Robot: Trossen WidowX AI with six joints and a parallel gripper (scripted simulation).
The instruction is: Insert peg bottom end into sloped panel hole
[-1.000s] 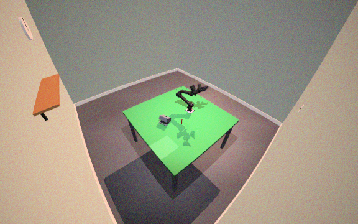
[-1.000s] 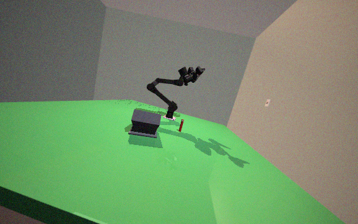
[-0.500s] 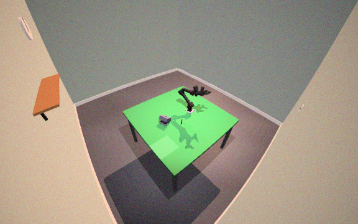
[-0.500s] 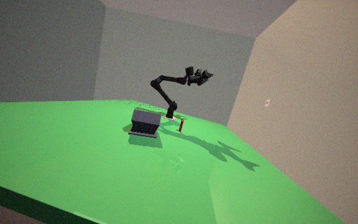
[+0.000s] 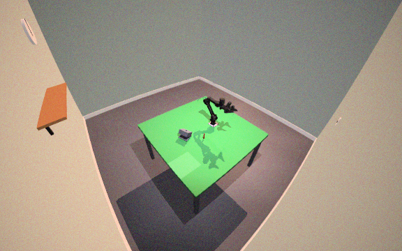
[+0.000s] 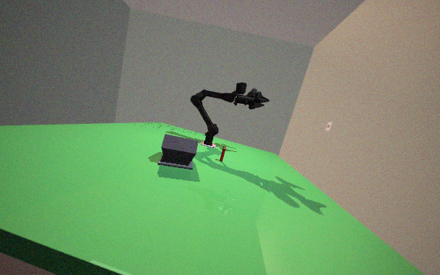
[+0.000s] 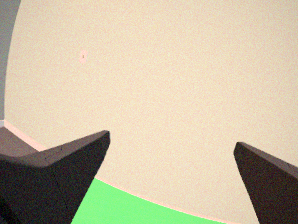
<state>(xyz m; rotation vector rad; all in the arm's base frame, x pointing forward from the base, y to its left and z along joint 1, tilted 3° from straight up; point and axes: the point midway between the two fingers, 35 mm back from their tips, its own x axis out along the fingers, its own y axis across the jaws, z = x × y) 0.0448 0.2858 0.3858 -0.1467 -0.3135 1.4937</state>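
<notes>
Right now my gripper tip is 340 mm above the red square-sided peg, 240 mm to the left of it and 240 mm short of it. Round my gripper tip: sloped panel 440 mm to the right, 360 mm ahead, 340 mm below.
</notes>
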